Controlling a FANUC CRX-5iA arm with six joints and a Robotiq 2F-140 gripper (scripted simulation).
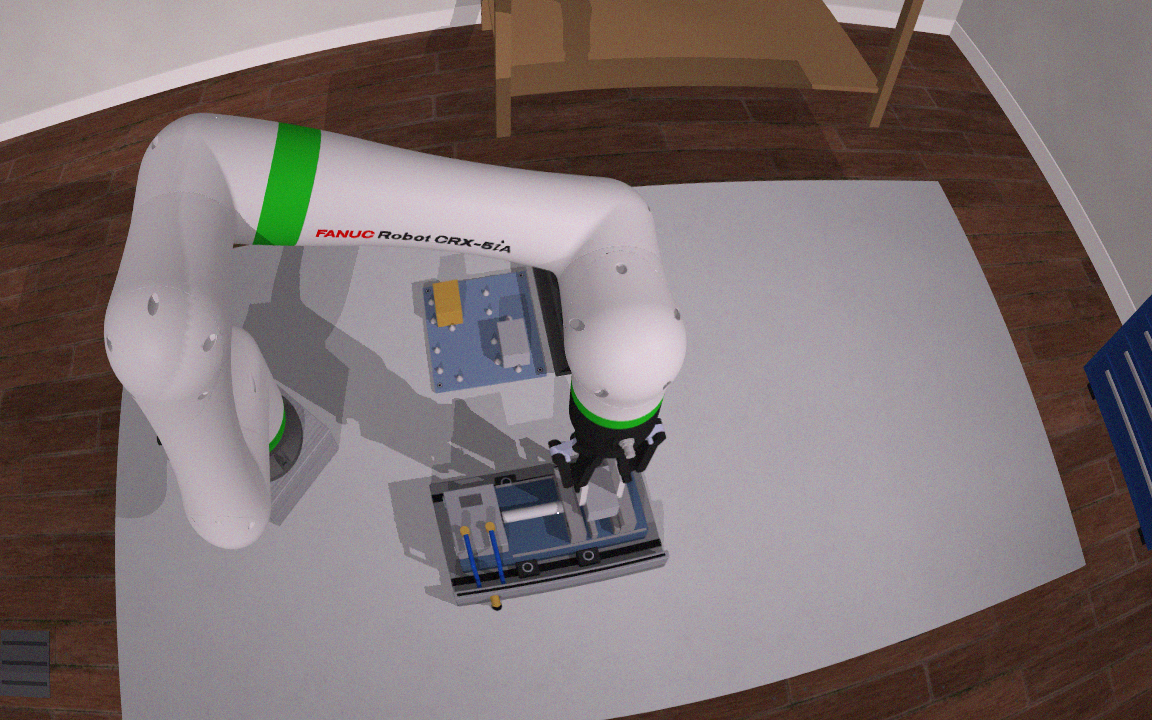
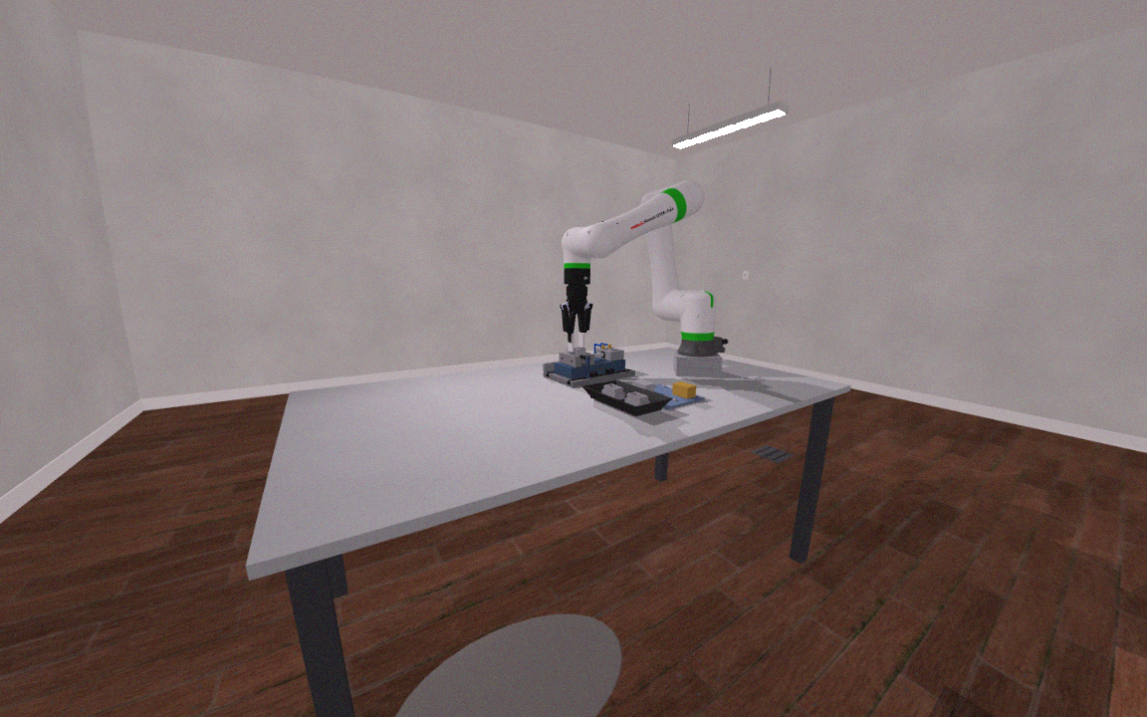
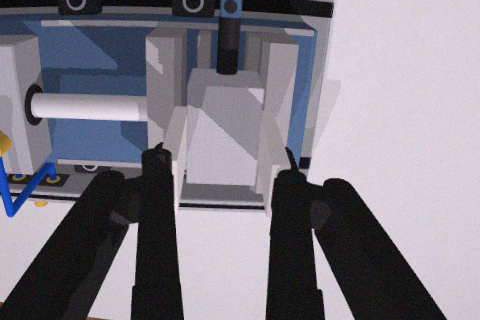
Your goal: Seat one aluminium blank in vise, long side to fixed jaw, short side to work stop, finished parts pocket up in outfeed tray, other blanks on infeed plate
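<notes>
The dark work stop rod lies 10 mm behind my hand, 50 mm to the left of it and 50 mm below it. Round my hand: fixed jaw: 30 mm ahead, 60 mm below; white piston rod: 90 mm behind, 10 mm to the right, 60 mm below; moving jaw: 40 mm behind, 60 mm below.
</notes>
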